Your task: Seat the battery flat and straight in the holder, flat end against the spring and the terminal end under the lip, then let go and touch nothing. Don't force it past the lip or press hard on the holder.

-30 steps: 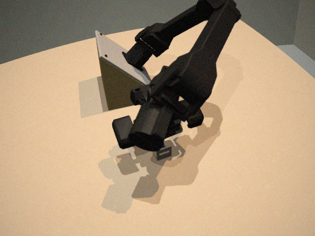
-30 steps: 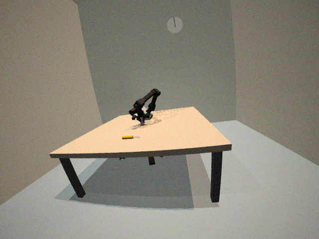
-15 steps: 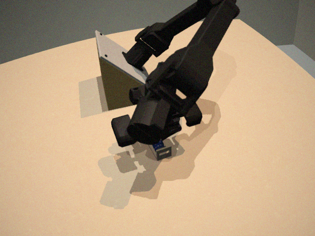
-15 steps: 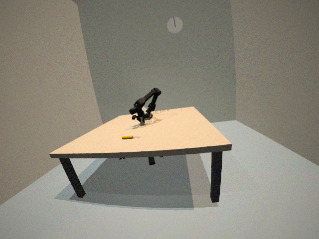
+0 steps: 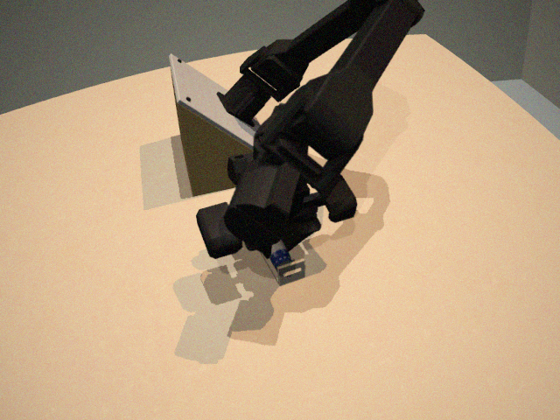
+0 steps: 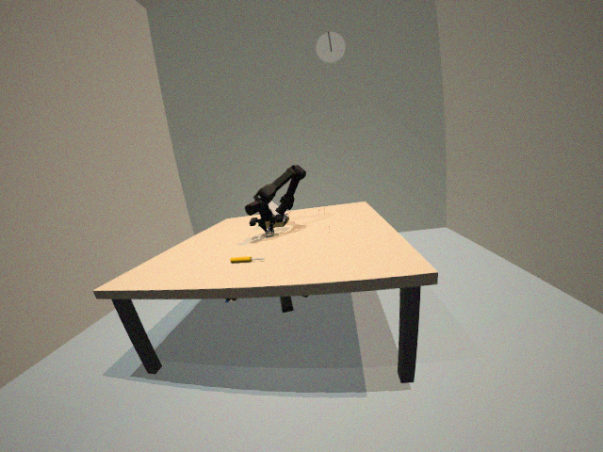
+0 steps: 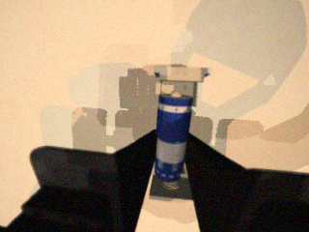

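My gripper tip is now 10 mm below the battery. The rest, counted from my gripper tip: yellow-handled screwdriver 370 mm ahead, 20 mm to the right.
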